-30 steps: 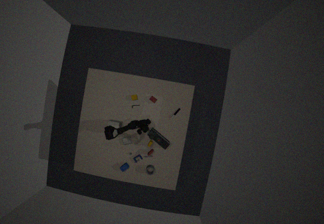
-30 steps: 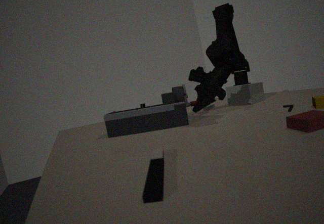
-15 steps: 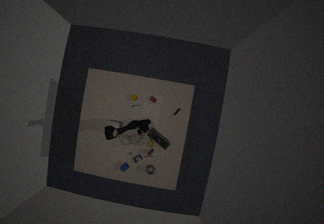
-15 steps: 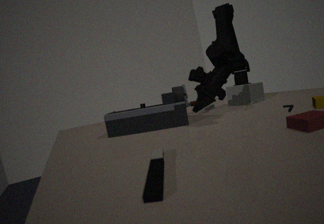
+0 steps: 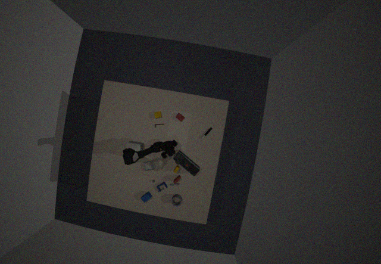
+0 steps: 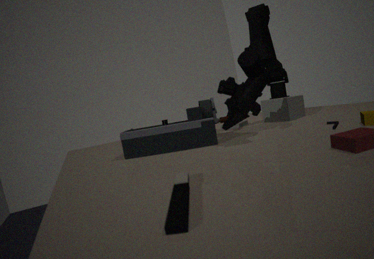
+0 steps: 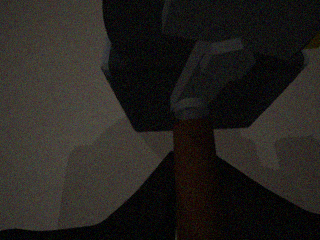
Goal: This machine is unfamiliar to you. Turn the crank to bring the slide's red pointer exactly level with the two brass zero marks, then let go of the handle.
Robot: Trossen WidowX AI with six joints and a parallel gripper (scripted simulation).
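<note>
My gripper tip is 30 mm below the brown crank handle, 20 mm past it and 10 mm to the right of it. Round my gripper tip: red pointer 150 mm ahead, 60 mm to the right, 50 mm above; then grey plate 230 mm to the right, 190 mm behind, 30 mm below; then blue piece 540 mm to the right, 110 mm behind, 10 mm below.
</note>
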